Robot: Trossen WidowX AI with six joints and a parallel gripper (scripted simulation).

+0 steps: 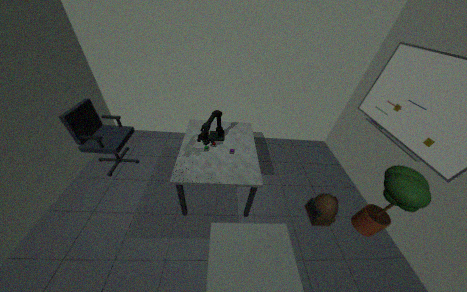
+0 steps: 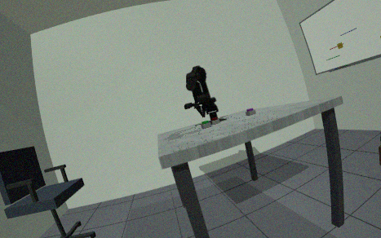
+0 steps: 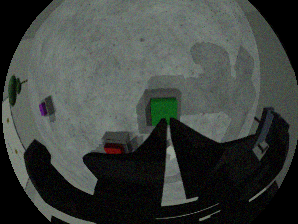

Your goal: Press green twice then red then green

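Right now the green button is 3 cm below my gripper tip. Also, from my gripper tip: red button (7 cm behind, 9 cm to the left, 3 cm below).
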